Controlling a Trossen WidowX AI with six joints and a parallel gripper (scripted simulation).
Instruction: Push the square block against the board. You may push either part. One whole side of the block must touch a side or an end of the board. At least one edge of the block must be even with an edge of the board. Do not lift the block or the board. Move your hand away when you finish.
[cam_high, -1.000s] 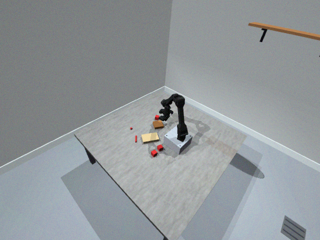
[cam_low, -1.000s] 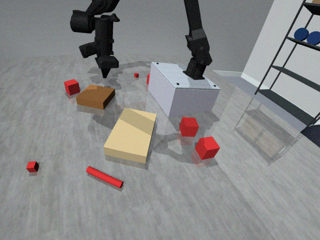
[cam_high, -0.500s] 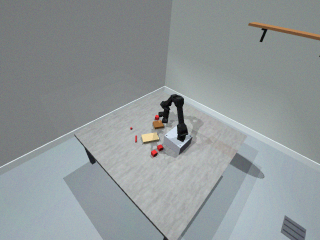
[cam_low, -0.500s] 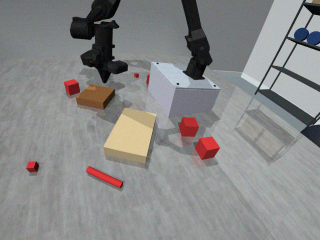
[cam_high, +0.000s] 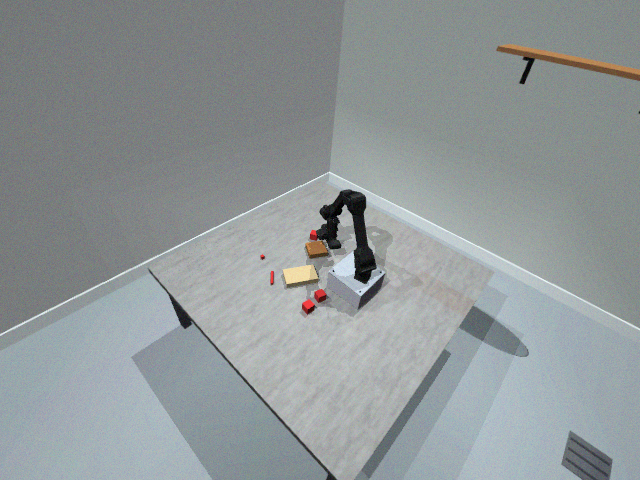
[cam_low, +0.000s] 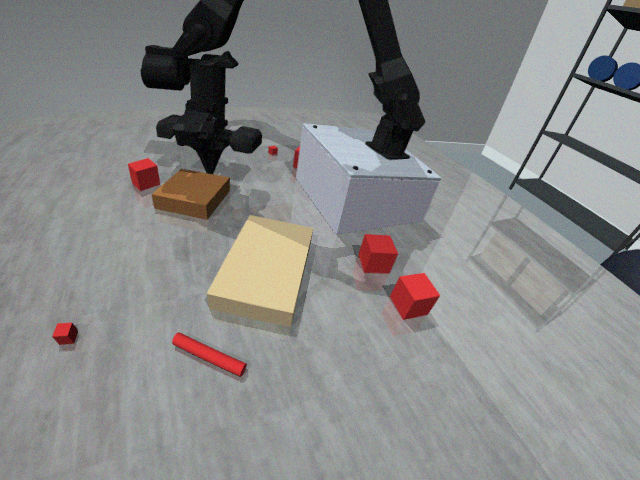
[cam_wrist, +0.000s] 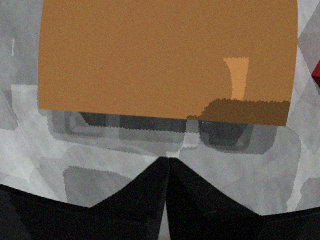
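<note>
Right now my gripper tip is 5 cm short of the square block and 6 cm to the right of it. Also, from my gripper tip: board: 1 cm ahead, 27 cm to the left; red rod: 13 cm ahead, 36 cm to the left.
</note>
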